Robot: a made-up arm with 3 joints.
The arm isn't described. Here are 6 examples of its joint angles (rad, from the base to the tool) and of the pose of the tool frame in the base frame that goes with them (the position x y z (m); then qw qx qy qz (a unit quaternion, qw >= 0)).
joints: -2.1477 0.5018 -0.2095
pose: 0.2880 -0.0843 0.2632 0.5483 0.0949 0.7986 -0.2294
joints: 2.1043 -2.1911 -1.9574
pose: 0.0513 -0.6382 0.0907 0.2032 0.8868 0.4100 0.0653
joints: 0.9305 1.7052 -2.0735
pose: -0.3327 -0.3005 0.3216 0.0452 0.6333 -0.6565 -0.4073
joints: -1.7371 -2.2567 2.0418
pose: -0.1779 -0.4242 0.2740 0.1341 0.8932 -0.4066 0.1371
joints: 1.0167 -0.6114 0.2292
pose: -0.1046 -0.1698 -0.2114 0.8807 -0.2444 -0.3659 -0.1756
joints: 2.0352 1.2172 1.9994
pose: -0.3136 -0.4317 -0.2220 0.8203 -0.2469 -0.0147 0.5157
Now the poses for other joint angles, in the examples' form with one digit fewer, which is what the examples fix.
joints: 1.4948 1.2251 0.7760
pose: -0.411 -0.334 -0.179 0.766 0.242 -0.288 0.521
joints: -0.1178 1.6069 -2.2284
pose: 0.039 -0.294 0.488 0.342 0.279 -0.604 -0.664
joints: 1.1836 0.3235 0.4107
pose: -0.302 -0.113 -0.125 0.914 0.113 -0.372 0.115
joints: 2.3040 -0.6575 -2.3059
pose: 0.090 -0.206 0.180 0.634 0.323 0.703 0.000
